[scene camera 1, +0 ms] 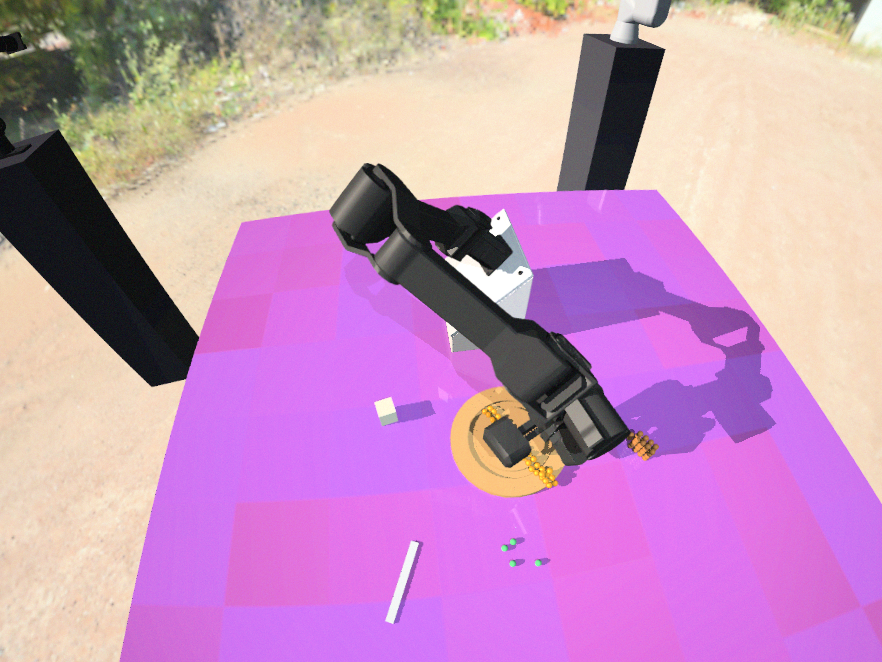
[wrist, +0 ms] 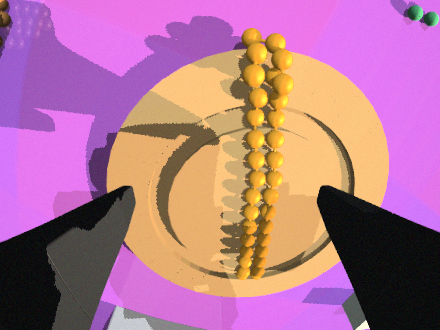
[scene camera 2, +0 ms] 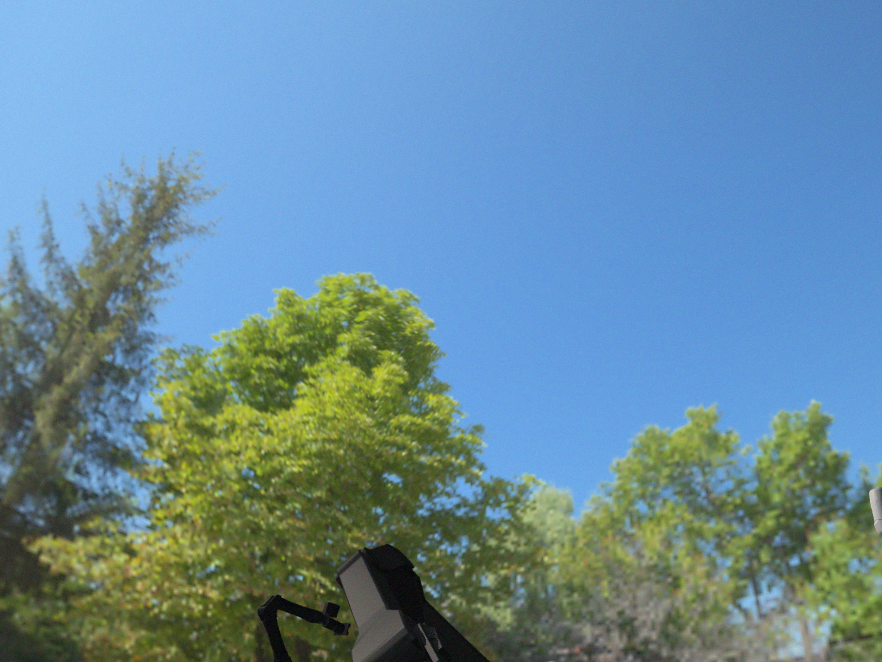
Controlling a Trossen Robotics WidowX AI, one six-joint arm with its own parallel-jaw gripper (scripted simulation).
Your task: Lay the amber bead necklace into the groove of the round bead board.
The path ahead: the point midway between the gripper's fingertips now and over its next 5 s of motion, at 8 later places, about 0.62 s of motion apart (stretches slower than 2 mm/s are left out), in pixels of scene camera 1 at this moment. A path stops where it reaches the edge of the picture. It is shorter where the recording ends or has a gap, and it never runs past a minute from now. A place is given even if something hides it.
My gripper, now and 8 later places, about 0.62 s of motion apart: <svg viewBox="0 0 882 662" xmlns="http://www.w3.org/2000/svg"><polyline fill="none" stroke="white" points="535,438 547,455 556,468 555,473 552,474 556,469 555,469 555,468 553,468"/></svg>
